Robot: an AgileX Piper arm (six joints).
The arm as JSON. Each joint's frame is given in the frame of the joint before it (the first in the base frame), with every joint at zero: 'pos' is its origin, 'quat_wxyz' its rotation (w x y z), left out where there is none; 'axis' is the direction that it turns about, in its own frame. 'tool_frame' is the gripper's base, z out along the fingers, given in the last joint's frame.
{
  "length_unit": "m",
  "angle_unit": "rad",
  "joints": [
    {
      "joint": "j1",
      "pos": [
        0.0,
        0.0,
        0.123
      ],
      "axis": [
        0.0,
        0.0,
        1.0
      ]
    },
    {
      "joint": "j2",
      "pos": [
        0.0,
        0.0,
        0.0
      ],
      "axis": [
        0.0,
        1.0,
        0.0
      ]
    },
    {
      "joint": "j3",
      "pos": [
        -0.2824,
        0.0,
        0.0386
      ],
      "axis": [
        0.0,
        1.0,
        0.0
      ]
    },
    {
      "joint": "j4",
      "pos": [
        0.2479,
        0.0,
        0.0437
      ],
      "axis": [
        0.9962,
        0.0,
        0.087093
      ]
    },
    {
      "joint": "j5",
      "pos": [
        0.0,
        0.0,
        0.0
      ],
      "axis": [
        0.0,
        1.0,
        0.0
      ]
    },
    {
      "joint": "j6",
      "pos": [
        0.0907,
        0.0,
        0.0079
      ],
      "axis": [
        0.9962,
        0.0,
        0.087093
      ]
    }
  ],
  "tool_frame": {
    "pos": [
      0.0,
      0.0,
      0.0
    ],
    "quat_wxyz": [
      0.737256,
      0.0,
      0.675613,
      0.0
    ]
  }
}
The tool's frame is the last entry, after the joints.
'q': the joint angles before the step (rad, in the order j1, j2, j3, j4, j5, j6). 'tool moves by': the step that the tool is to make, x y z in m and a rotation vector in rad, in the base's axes. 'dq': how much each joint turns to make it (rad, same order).
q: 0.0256, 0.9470, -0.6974, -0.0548, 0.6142, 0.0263
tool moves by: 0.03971, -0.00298, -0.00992, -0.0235, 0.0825, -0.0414
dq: 0.0000, 0.1847, -0.0840, -0.0789, -0.0132, 0.0813
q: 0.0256, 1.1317, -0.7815, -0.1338, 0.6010, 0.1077
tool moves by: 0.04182, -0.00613, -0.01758, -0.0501, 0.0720, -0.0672
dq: 0.0000, 0.1916, -0.0888, -0.1482, -0.0126, 0.1486
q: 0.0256, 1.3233, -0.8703, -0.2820, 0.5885, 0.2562
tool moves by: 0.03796, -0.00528, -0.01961, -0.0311, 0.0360, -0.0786
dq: 0.0000, 0.1698, -0.0880, -0.1404, -0.0132, 0.1720
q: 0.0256, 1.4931, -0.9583, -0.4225, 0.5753, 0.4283
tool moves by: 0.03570, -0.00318, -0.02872, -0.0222, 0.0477, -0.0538
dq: 0.0000, 0.1735, -0.0879, -0.0989, -0.0071, 0.1257
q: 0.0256, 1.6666, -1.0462, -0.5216, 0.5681, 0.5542
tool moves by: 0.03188, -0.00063, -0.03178, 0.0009, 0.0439, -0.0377
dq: 0.0000, 0.1634, -0.0938, -0.0404, -0.0062, 0.0739
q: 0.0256, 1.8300, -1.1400, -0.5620, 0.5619, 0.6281
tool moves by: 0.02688, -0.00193, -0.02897, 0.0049, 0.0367, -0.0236
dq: -0.0060, 0.1410, -0.0977, -0.0055, 0.0001, 0.0241
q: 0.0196, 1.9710, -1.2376, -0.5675, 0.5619, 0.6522
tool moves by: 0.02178, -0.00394, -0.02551, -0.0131, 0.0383, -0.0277
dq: -0.0063, 0.1219, -0.0984, -0.0160, 0.0260, 0.0229
